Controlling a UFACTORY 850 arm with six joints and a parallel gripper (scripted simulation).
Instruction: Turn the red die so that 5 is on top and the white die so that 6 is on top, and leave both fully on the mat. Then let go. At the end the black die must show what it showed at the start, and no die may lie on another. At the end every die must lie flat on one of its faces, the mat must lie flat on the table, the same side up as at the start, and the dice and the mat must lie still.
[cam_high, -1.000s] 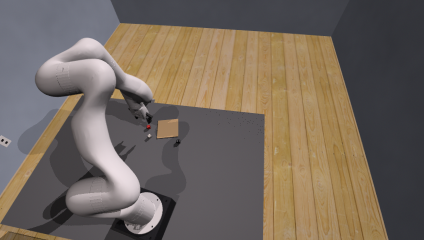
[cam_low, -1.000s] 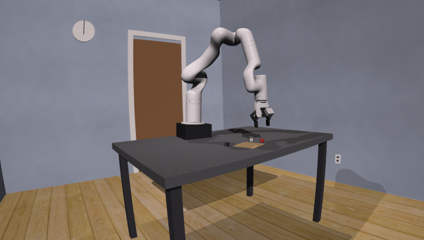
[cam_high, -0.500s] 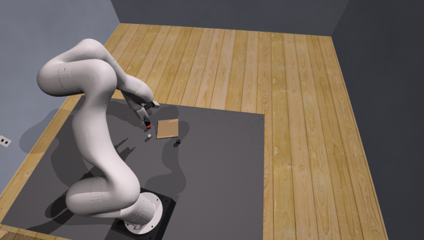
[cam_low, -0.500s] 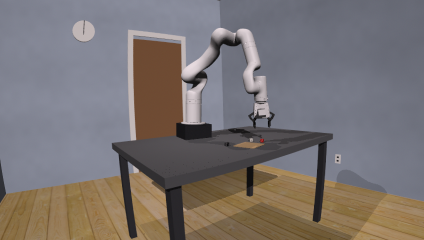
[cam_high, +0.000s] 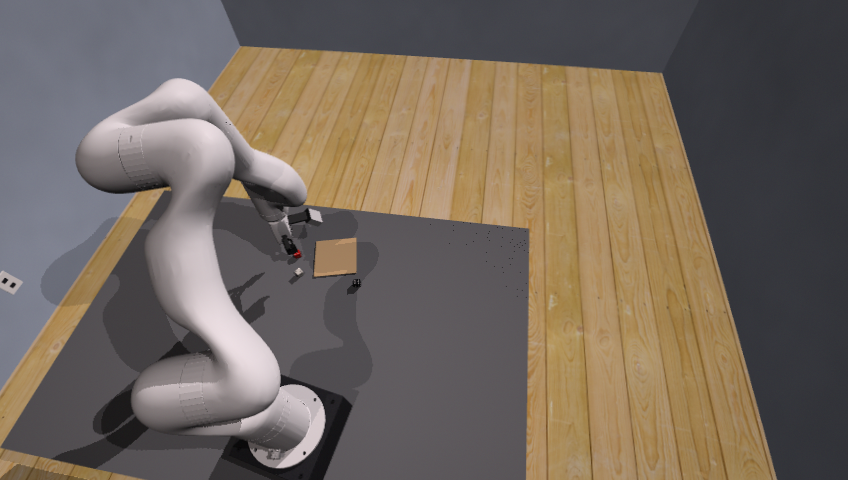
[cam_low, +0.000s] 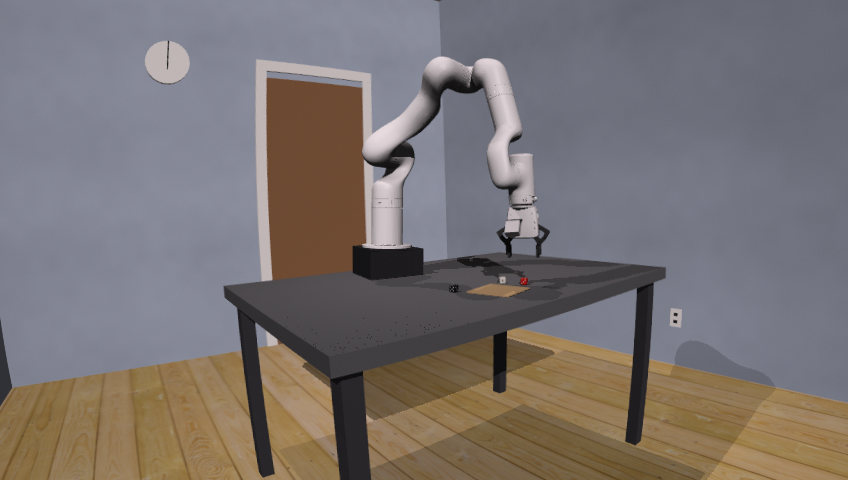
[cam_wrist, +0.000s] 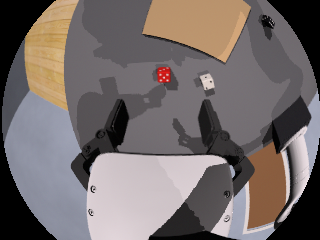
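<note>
Now: hand 90 mm above the red die. Also, from my hand: tan mat (130 mm to the right, 100 mm below); white die (90 mm below, 70 mm behind, 20 mm to the right); black die (220 mm to the right, 100 mm behind, 90 mm below).
</note>
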